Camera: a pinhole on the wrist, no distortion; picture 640 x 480 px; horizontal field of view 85.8 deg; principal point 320.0 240.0 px. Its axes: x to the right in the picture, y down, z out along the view. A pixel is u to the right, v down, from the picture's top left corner.
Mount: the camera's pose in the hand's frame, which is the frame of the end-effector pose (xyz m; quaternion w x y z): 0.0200 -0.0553 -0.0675 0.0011 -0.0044 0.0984 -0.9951
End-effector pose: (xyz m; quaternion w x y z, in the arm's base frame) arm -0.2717 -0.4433 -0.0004 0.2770 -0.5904 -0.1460 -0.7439
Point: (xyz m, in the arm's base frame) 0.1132 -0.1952 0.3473
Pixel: 207 146
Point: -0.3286 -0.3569 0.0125
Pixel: 408 384
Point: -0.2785 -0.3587 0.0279
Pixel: 359 231
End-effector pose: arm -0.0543 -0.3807 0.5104 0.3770 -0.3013 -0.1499 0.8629
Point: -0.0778 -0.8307 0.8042
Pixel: outside the picture
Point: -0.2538 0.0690 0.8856
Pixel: 148 384
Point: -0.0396 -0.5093 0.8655
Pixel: 598 211
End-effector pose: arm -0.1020 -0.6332 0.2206 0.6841 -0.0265 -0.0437 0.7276
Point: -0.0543 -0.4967 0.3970
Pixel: 151 199
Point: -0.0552 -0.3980 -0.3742
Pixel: behind the camera
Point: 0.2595 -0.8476 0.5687
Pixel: 519 432
